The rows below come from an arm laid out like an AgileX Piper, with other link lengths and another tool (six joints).
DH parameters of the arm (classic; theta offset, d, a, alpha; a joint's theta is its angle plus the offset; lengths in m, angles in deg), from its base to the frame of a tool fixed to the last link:
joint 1: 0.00 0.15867 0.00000 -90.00
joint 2: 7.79 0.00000 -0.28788 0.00
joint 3: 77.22 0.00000 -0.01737 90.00
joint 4: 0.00 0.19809 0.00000 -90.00
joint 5: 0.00 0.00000 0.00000 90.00
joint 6: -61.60 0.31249 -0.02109 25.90
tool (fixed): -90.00 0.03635 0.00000 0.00
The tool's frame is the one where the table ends.
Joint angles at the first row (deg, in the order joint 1, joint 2, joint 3, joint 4, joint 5, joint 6):
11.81, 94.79, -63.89, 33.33, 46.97, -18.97
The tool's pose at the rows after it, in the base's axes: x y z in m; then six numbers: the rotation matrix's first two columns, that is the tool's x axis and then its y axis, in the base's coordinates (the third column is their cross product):
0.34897, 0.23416, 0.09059, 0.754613, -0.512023, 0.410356, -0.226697, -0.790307, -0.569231
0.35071, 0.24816, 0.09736, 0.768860, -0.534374, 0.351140, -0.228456, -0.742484, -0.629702
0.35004, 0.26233, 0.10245, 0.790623, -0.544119, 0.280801, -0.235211, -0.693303, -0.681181
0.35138, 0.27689, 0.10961, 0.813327, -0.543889, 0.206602, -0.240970, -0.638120, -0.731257
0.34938, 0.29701, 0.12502, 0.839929, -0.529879, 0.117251, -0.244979, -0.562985, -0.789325
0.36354, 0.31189, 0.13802, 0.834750, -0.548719, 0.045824, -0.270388, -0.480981, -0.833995
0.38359, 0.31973, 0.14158, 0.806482, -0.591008, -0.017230, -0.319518, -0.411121, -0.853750
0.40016, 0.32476, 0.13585, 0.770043, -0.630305, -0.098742, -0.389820, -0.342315, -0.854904
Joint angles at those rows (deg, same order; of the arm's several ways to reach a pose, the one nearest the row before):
9.20, 96.60, -63.90, 39.64, 49.31, -24.98
6.84, 98.81, -64.27, 46.37, 51.77, -31.05
4.90, 101.82, -65.29, 51.82, 55.31, -35.81
3.20, 105.64, -67.41, 56.53, 59.66, -39.75
2.15, 109.64, -69.95, 61.62, 65.23, -43.12
1.75, 113.55, -72.25, 67.12, 67.69, -44.99
1.75, 116.73, -73.33, 72.04, 67.55, -45.40
1.75, 120.32, -73.51, 76.70, 67.34, -45.54

